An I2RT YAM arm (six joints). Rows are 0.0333 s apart.
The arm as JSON. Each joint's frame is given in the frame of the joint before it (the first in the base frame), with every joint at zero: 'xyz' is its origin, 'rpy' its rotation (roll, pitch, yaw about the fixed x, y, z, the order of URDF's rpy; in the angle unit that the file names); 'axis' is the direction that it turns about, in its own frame. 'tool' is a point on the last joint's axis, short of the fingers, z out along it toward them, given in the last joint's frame.
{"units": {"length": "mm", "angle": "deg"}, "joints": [
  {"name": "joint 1", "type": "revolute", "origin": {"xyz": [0.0, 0.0, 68.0], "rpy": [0.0, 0.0, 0.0]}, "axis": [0.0, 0.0, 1.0]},
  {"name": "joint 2", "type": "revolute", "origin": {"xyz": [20.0, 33.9, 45.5], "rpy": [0.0, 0.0, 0.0]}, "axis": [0.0, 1.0, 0.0]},
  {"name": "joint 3", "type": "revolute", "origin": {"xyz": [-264.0, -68.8, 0.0], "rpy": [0.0, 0.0, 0.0]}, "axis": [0.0, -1.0, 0.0]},
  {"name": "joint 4", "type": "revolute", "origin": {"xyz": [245.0, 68.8, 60.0], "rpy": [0.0, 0.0, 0.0]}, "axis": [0.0, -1.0, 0.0]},
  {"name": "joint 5", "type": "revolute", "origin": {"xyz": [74.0, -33.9, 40.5], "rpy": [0.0, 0.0, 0.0]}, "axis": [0.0, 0.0, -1.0]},
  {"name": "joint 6", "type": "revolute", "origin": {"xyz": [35.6, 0.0, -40.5], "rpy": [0.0, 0.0, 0.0]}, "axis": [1.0, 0.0, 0.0]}
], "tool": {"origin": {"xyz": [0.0, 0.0, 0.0], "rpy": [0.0, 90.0, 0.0]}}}
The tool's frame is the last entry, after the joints.
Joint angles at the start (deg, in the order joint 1, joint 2, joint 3, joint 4, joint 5, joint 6):
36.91, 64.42, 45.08, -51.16, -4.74, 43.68
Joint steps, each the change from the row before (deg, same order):
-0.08, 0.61, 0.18, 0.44, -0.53, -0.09
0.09, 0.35, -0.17, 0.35, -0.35, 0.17
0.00, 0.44, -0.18, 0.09, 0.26, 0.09
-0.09, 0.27, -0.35, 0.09, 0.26, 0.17
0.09, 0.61, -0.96, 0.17, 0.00, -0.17
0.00, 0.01, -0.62, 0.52, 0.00, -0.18
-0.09, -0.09, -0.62, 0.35, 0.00, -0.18
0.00, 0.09, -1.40, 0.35, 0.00, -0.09
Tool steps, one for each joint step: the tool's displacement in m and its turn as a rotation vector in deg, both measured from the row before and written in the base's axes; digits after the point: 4 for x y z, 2 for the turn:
0.0019, 0.0015, -0.0006, 0.39, 0.27, 0.18
0.0004, 0.0010, -0.0017, 0.20, 0.38, 0.05
0.0006, 0.0002, -0.0022, -0.50, 0.30, -0.17
0.0001, -0.0005, -0.0025, -0.48, 0.32, -0.33
-0.0010, -0.0004, -0.0065, -0.87, 1.08, 0.25
-0.0005, -0.0004, -0.0028, -0.10, 0.04, 0.17
-0.0007, -0.0009, -0.0026, -0.14, 0.10, 0.08
-0.0024, -0.0018, -0.0069, -0.70, 0.89, 0.09

